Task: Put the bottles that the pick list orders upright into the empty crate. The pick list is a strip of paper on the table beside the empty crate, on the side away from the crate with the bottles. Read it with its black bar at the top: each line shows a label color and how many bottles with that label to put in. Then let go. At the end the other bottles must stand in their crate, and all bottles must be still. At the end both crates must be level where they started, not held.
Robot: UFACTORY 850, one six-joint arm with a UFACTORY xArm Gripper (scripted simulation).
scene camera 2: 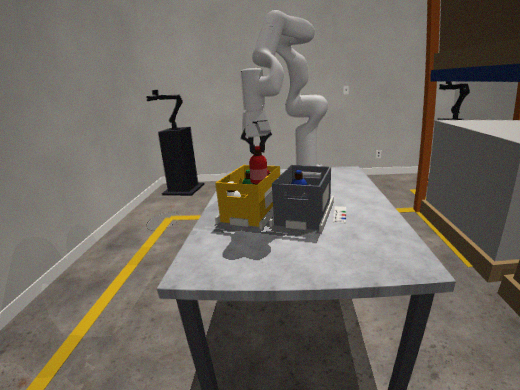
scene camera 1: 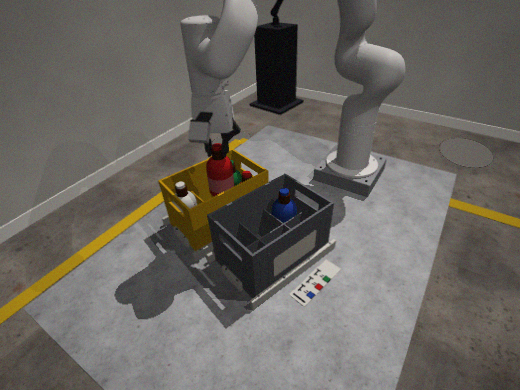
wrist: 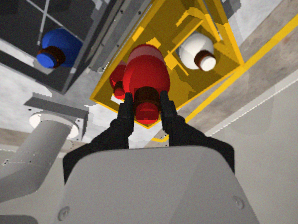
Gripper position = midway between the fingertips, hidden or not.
In view: the gripper [scene camera 1: 217, 154], a red bottle [scene camera 1: 219, 169], a white bottle [wrist: 194, 53] and a blue bottle [wrist: 60, 48].
The gripper also shows in scene camera 2 [scene camera 2: 257, 153] and in the wrist view [wrist: 146, 100].
